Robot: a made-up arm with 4 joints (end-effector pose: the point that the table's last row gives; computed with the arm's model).
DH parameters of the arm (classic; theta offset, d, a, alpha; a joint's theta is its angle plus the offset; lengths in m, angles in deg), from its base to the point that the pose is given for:
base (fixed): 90 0.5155 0.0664 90
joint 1: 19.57 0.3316 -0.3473 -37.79
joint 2: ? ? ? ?
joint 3: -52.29 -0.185 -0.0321 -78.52
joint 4: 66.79 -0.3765 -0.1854 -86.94
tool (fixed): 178.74 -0.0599 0 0
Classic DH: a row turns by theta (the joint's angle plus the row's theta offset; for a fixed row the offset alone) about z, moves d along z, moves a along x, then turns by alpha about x.
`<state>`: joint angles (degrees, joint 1 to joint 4).
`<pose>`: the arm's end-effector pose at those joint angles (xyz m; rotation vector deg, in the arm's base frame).
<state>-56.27 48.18 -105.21 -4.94</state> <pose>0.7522 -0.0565 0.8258 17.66 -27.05 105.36</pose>
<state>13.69 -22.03 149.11 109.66</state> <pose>0.2871 -0.5781 0.6641 -76.26 -15.49 -28.20</pose>
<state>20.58 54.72 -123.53 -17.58</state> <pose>0.6912 -0.4212 0.4602 70.34 -124.72 53.55</pose>
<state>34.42 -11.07 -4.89 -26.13</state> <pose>0.5220 0.0118 -0.1637 107.45 19.76 34.82</pose>
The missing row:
joint 2: 84.05 0.0301 -0.0355 95.55
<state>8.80 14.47 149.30 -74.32</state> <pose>0.0334 -0.5853 0.3726 20.08 136.25 -54.06</pose>
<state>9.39 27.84 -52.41 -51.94</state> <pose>0.8324 -0.1731 0.2663 108.18 -44.81 49.87</pose>
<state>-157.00 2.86 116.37 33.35</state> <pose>0.0435 0.5422 0.6355 55.93 23.58 -102.51</pose>
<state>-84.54 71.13 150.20 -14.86</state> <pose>0.2773 -0.1851 1.2042 -11.77 -133.00 107.89</pose>
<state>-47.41 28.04 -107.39 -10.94</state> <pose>0.7501 -0.1483 0.8482 8.40 -32.03 98.13</pose>
